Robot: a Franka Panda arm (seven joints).
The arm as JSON. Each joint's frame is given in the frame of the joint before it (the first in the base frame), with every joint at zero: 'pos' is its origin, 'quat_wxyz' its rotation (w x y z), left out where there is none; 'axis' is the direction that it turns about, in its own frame. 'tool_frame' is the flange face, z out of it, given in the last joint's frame.
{
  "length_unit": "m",
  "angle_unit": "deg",
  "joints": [
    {
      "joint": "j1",
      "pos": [
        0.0,
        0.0,
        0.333
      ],
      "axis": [
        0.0,
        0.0,
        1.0
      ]
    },
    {
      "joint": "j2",
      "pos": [
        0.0,
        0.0,
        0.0
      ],
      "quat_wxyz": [
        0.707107,
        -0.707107,
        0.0,
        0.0
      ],
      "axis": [
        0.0,
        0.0,
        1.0
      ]
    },
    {
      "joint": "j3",
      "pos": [
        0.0,
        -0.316,
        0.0
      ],
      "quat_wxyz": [
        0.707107,
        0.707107,
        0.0,
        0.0
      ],
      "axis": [
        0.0,
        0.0,
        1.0
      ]
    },
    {
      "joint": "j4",
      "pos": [
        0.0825,
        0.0,
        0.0
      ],
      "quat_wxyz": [
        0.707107,
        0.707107,
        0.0,
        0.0
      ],
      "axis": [
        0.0,
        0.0,
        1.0
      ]
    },
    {
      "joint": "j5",
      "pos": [
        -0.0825,
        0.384,
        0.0
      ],
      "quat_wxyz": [
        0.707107,
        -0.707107,
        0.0,
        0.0
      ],
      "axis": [
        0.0,
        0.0,
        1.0
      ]
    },
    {
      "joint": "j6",
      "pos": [
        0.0,
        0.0,
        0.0
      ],
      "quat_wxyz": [
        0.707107,
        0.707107,
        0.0,
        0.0
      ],
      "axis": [
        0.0,
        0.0,
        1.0
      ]
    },
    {
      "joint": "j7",
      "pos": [
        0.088,
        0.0,
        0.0
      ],
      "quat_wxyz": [
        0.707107,
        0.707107,
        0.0,
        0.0
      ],
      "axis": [
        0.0,
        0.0,
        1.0
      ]
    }
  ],
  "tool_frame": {
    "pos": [
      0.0,
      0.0,
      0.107
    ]
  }
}
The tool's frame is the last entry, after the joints.
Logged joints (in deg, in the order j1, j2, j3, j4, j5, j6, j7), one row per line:
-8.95, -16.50, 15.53, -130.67, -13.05, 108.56, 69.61
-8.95, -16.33, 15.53, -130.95, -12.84, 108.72, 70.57
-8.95, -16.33, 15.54, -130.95, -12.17, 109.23, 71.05
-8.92, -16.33, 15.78, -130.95, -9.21, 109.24, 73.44
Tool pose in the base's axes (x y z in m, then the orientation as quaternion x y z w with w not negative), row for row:
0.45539, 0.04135, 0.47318, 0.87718, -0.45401, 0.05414, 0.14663
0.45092, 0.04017, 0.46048, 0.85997, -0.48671, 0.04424, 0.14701
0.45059, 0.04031, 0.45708, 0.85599, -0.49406, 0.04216, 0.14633
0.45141, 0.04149, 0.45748, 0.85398, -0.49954, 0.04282, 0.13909
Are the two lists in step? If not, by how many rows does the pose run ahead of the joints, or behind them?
The pose runs 1 row behind the joints: the pose in row i belongs to the joints in row i - 1.
